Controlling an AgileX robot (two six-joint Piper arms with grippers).
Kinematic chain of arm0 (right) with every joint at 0, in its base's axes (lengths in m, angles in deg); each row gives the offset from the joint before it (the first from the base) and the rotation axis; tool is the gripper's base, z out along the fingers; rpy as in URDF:
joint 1: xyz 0 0 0.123 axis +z
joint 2: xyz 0 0 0 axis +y
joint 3: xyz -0.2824 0 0.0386 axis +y
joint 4: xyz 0.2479 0 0.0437 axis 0.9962 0 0.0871
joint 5: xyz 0 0 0 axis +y
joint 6: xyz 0.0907 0 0.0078 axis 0.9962 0 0.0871
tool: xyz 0 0 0 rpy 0 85 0
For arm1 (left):
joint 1: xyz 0 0 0.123 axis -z
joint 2: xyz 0 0 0 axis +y
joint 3: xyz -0.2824 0 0.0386 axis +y
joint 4: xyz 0.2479 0 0.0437 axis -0.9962 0 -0.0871
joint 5: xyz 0 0 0 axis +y
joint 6: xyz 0.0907 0 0.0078 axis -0.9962 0 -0.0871
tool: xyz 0 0 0 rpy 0 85 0
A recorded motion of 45 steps. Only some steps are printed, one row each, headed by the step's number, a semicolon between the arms.
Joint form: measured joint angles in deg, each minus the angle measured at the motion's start. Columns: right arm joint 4, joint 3, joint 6, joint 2, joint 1, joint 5; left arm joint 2, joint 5, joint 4, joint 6, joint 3, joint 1.
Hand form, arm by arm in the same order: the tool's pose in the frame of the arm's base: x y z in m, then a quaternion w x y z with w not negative. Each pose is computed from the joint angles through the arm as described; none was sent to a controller.
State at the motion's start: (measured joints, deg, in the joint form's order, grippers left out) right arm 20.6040 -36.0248 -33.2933 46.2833 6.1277 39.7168; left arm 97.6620 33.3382 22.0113 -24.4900 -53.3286 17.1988
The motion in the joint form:
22: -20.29 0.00 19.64 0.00 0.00 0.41; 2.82 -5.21 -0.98 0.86 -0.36 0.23
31: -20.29 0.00 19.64 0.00 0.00 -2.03; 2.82 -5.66 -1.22 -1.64 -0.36 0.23
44: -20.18 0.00 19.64 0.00 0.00 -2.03; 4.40 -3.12 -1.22 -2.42 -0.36 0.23
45: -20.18 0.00 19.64 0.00 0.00 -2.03; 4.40 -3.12 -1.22 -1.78 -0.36 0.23
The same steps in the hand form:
22: 0.1474 0.0161 0.2877 0.37891 -0.15766 0.91163 -0.02248; 0.3044 -0.1118 0.1595 0.17724 0.20514 0.95699 -0.10335
31: 0.1501 0.0164 0.2905 0.39848 -0.15619 0.90347 -0.02379; 0.3051 -0.1116 0.1596 0.18317 0.22695 0.95156 -0.09734
44: 0.1501 0.0165 0.2905 0.39854 -0.15573 0.90354 -0.02296; 0.3021 -0.1119 0.1496 0.14915 0.23643 0.95489 -0.10016
45: 0.1501 0.0165 0.2905 0.39854 -0.15573 0.90354 -0.02296; 0.3021 -0.1119 0.1496 0.14858 0.23109 0.95620 -0.10099

